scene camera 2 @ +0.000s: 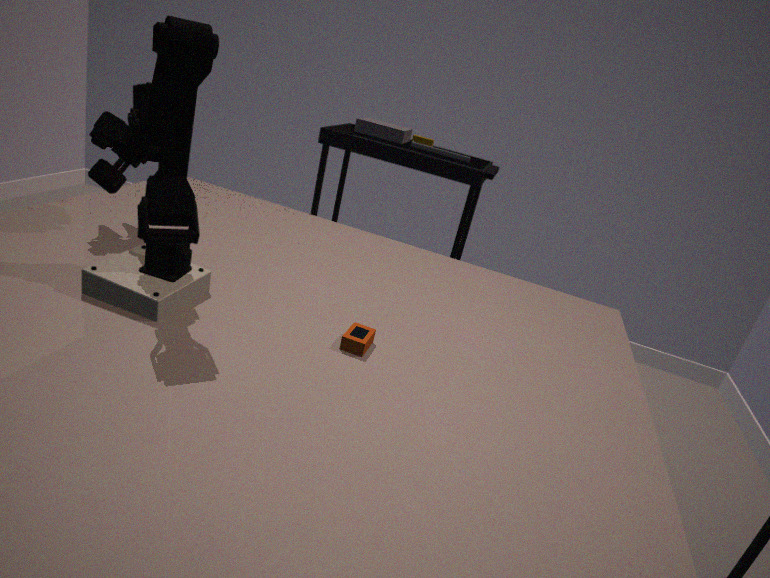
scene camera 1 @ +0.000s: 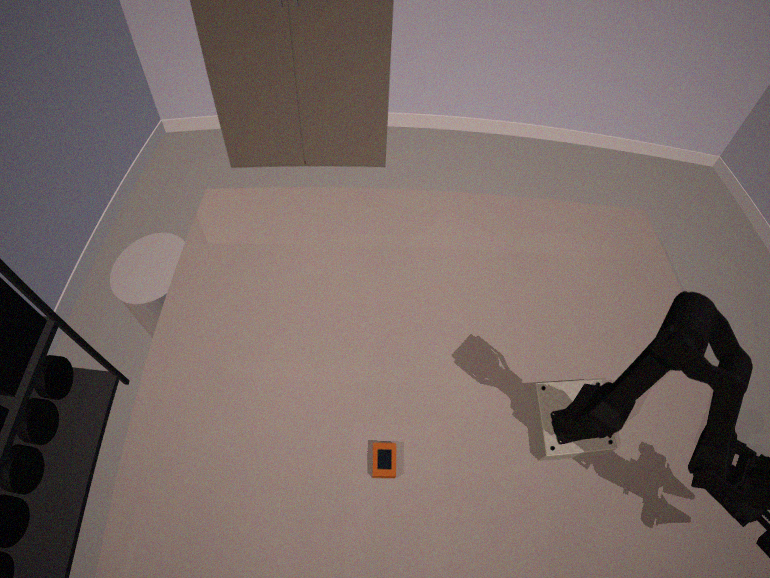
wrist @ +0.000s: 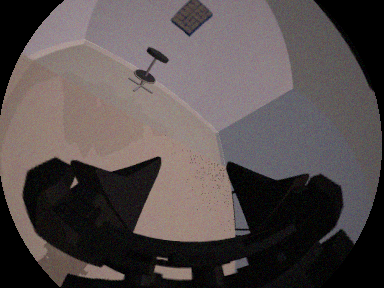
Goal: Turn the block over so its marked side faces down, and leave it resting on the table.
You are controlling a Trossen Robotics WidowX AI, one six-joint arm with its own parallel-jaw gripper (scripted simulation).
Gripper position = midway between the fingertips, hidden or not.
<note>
My gripper (scene camera 2: 113,159) is open, with nothing in its grasp. Also in view: an orange block (scene camera 2: 358,338).
My gripper shows as well in the wrist view (wrist: 195,163). The wrist view misses the orange block: it is out of frame.
</note>
